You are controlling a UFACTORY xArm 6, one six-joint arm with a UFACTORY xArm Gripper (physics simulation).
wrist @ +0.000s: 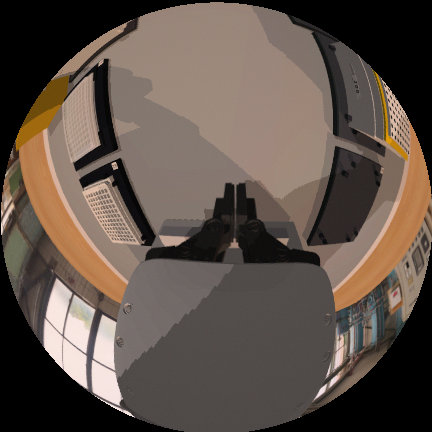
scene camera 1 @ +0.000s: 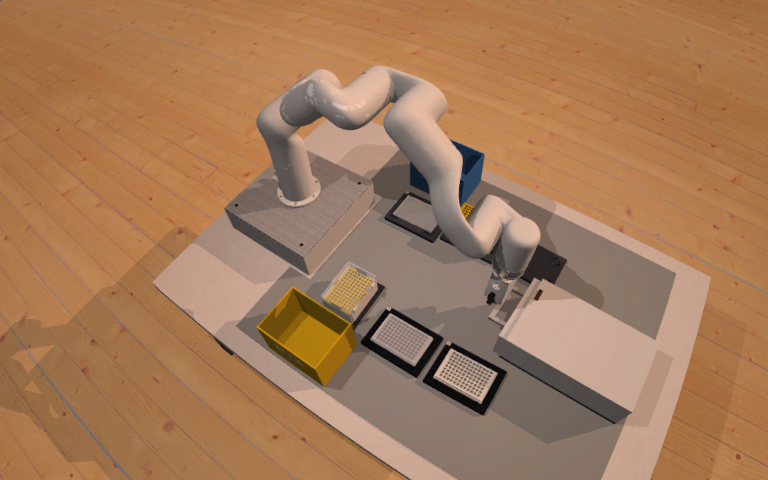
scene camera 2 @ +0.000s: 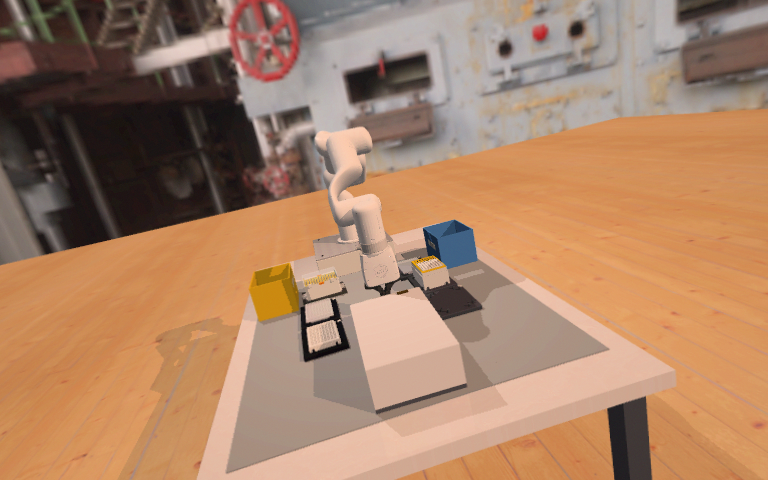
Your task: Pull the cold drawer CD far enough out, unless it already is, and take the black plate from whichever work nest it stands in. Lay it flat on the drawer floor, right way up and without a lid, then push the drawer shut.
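Seen in the pictures: gripper, between the fingertips: (wrist: 235, 196) (scene camera 1: 493, 299); arm's base, origin of its link: (scene camera 1: 299, 191) (scene camera 2: 352, 238).
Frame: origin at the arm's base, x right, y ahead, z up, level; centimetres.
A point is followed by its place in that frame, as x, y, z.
Observation:
The cold drawer's white housing (scene camera 1: 583, 345) {5.2, 86.1, 1.3} (scene camera 2: 407, 350) {5.4, 99.6, 1.3} stands at the far end of the mat. Its drawer front (scene camera 1: 522, 308) {2.9, 69.5, 0.5} sits up against the housing, with no visible gap that I can make out. The drawer handle (scene camera 1: 498, 320) {7.6, 65.7, -1.4} (wrist: 187, 228) {5.4, 63.4, -2.3} sticks out toward the arm. My gripper (scene camera 1: 491, 298) {1.3, 61.9, -4.5} (scene camera 2: 385, 290) {1.3, 61.9, -4.5} (wrist: 235, 196) {1.3, 61.9, -4.5} is shut and empty, its fingertips close by the handle; whether they touch it I cannot tell. The small indicator on the housing (scene camera 1: 538, 294) {-1.8, 71.5, 1.7} (scene camera 2: 402, 292) {-1.7, 72.0, 1.6} looks dark. The black plate does not show in any view, and the drawer's inside is hidden.
White plates (scene camera 1: 402, 337) {20.9, 47.1, -6.4} (scene camera 1: 465, 374) {21.6, 64.7, -6.5} stand in two black nests beside the drawer. A dark nest (scene camera 1: 546, 263) {-18.1, 69.8, -7.7} (scene camera 2: 453, 300) {-17.1, 66.8, -7.8} (wrist: 345, 200) {-14.5, 64.8, -7.7} is on the other side, near a yellow-white rack (scene camera 2: 430, 274) {-15.3, 54.5, -3.0}. A yellow bin (scene camera 1: 308, 333) {31.5, 25.9, -8.6}, blue bin (scene camera 2: 453, 246) {-29.5, 40.3, -1.3} and clear-boxed rack (scene camera 1: 350, 289) {18.4, 30.8, -1.2} stand farther off.

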